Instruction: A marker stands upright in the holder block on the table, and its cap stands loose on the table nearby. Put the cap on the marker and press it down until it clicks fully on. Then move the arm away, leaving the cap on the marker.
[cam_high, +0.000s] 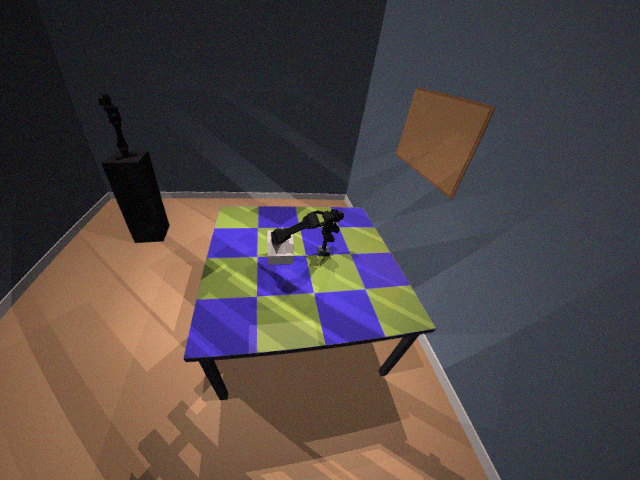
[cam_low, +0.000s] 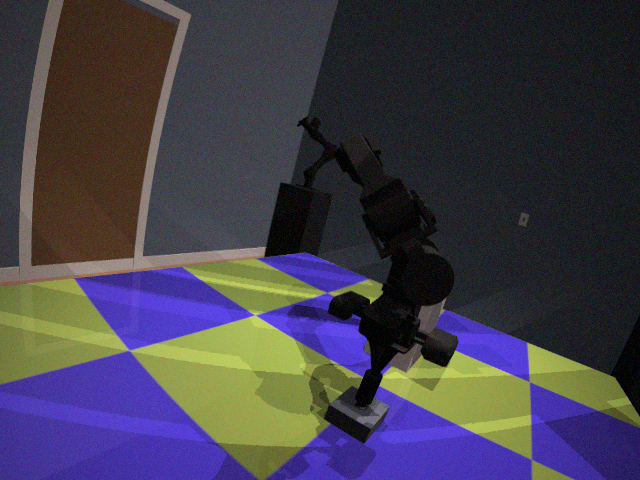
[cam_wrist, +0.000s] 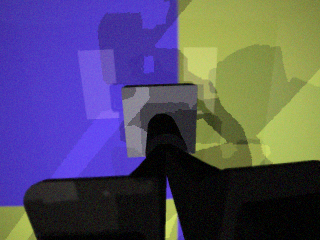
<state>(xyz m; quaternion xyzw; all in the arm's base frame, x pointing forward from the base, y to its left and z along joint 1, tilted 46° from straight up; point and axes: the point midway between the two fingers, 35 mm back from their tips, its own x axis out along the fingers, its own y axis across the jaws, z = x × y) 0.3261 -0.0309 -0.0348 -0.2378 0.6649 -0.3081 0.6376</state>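
Now: gripper tip 3 cm above the dark marker cap.
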